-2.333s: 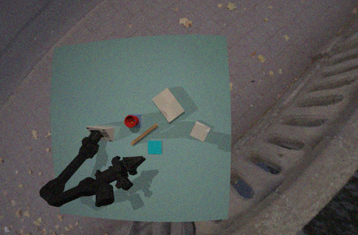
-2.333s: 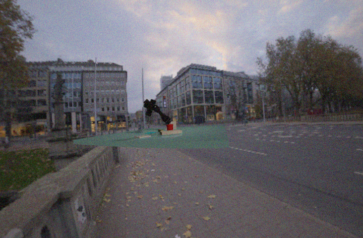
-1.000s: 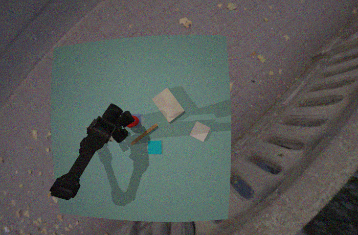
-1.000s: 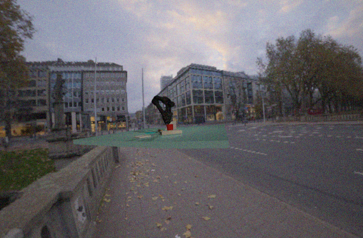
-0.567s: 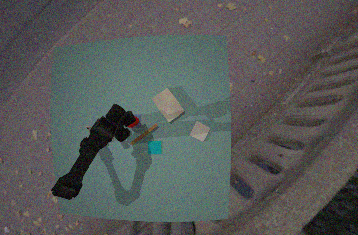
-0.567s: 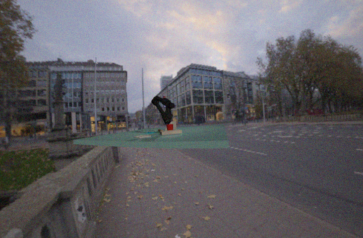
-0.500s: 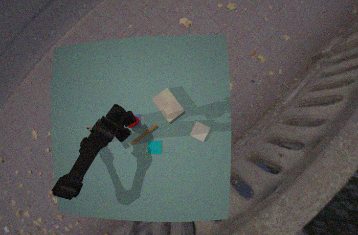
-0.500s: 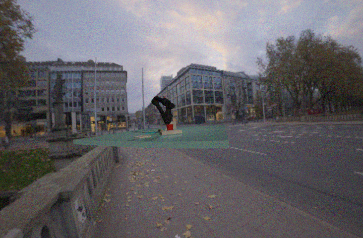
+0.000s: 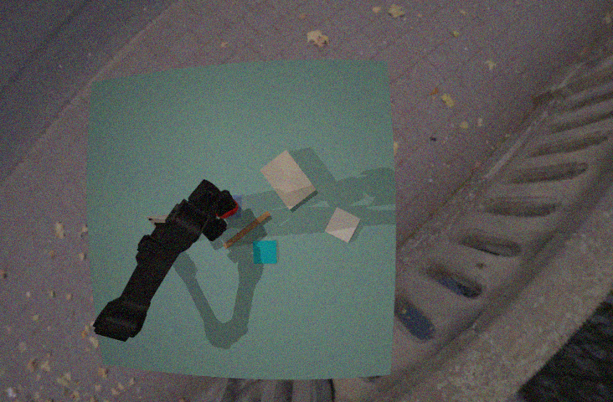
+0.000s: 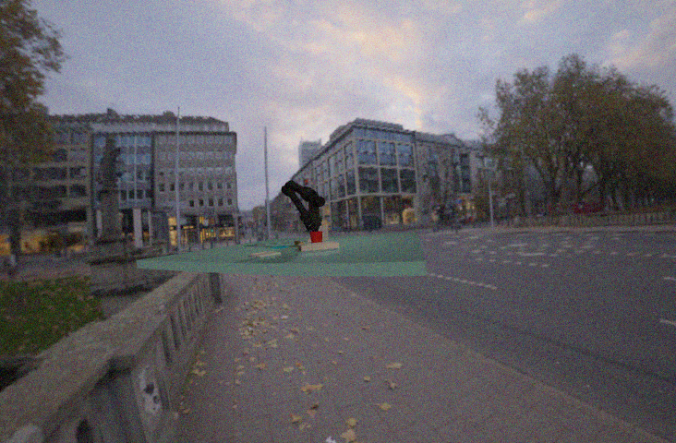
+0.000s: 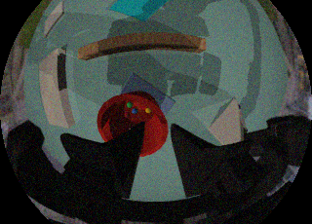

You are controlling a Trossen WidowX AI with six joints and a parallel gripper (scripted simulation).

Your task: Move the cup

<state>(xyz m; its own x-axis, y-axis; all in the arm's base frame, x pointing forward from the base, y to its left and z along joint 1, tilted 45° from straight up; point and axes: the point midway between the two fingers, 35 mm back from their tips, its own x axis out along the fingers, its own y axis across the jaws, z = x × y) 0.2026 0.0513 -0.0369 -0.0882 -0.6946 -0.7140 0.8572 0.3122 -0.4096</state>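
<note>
Right now my gripper tip is 30 mm short of the red cup, 20 mm above it and 10 mm to the right of it. The rest, counted from my gripper tip: teal pad 160 mm to the right, 150 mm ahead, 70 mm below; then blue-violet pad 70 mm below, 20 mm ahead, 10 mm to the left; then wooden stick 90 mm ahead, 70 mm to the right, 50 mm below.
</note>
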